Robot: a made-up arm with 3 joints. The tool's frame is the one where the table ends. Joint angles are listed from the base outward.
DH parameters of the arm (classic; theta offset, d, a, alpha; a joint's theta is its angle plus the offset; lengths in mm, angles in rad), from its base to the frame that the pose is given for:
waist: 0 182 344 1.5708
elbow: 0 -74 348 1.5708
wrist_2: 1.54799 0 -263.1 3.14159
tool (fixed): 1.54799 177 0 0
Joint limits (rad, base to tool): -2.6..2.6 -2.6..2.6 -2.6..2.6
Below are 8 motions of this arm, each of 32 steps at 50 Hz.
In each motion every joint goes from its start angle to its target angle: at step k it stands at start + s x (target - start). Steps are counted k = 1, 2, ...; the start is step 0. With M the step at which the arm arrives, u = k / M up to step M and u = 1 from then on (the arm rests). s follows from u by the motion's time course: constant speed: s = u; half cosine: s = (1 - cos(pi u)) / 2; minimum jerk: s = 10 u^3 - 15 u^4 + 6 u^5.
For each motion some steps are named. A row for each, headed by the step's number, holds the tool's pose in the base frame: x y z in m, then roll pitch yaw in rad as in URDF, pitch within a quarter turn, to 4 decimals.
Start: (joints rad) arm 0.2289 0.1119 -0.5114
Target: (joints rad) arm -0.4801 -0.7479 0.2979
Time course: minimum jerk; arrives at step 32
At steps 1, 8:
1: 0.4549 0.4144 0.3818 -0.0548 -0.0973 0.7425
8: 0.5183 0.3959 0.3643 -0.0095 -0.0208 0.5832

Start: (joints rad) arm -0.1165 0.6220 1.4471
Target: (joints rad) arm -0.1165 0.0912 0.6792
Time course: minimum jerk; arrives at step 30
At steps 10, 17, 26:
10: 0.7925 0.0620 0.6290 0.4933 -0.1378 -1.4372
17: 0.8518 0.1299 0.5126 0.2420 -0.1633 -1.1047
26: 0.8620 0.1811 0.4099 0.0650 -0.0779 -0.8130

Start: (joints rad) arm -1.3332 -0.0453 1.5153
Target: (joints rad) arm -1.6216 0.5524 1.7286
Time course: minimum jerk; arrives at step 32
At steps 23, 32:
23: 0.0377 -0.8082 0.6155 0.4659 0.0578 3.0165
32: -0.0005 -0.7703 0.6521 0.5468 0.0826 2.9562

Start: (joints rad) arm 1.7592 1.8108 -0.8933
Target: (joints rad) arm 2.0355 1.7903 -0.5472
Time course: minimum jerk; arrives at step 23
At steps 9, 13, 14, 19, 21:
9: -0.2821 0.0619 0.2939 -1.8947 -0.7555 -2.6433
13: -0.3037 0.0261 0.3158 -1.9239 -0.8611 -2.5090
14: -0.3079 0.0171 0.3214 -1.9326 -0.8864 -2.4752
19: -0.3195 -0.0146 0.3414 -1.9692 -0.9724 -2.3532
21: -0.3206 -0.0187 0.3441 -1.9749 -0.9835 -2.3365

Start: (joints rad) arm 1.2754 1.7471 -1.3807
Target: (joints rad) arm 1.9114 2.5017 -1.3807
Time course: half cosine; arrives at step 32
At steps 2, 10, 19, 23, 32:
2: -0.0690 0.1810 0.2368 -1.7576 -0.1869 2.8874
10: -0.0938 0.1638 0.2057 -1.9206 -0.1788 3.0523
19: -0.1342 0.1355 0.1428 -2.2428 -0.1495 -2.9088
23: -0.1497 0.1266 0.1181 -2.3728 -0.1330 -2.7810
32: -0.1669 0.1183 0.0929 -2.5104 -0.1131 -2.6478

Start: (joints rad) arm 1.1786 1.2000 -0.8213
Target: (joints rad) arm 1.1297 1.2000 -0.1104
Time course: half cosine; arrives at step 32
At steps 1, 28, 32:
1: -0.1408 0.3115 0.3875 -1.0819 -0.6895 2.4230
28: -0.1788 0.4043 0.5314 -0.3388 -1.1764 1.4962
32: -0.1779 0.4074 0.5379 -0.2761 -1.1846 1.4266

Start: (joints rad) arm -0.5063 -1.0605 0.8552
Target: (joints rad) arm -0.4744 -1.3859 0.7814
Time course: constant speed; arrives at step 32
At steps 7, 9, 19, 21, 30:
7: 0.7658 -0.1281 -0.2312 -1.0077 0.6495 -1.7054
9: 0.7587 -0.1216 -0.2383 -1.0298 0.6606 -1.7150
19: 0.7213 -0.0887 -0.2708 -1.1459 0.7131 -1.7704
21: 0.7135 -0.0820 -0.2767 -1.1702 0.7230 -1.7830
30: 0.6768 -0.0520 -0.3007 -1.2847 0.7640 -1.8464

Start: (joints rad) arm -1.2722 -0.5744 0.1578
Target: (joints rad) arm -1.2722 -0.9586 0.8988
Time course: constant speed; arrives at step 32
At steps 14, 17, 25, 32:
14: 0.5332 -0.6792 -0.0017 -0.4022 0.6424 -1.8896
17: 0.5263 -0.6861 -0.0295 -0.4770 0.6412 -1.9847
25: 0.5001 -0.6972 -0.1037 -0.6770 0.6044 -2.2276
32: 0.4685 -0.6980 -0.1665 -0.8395 0.5346 -2.4142

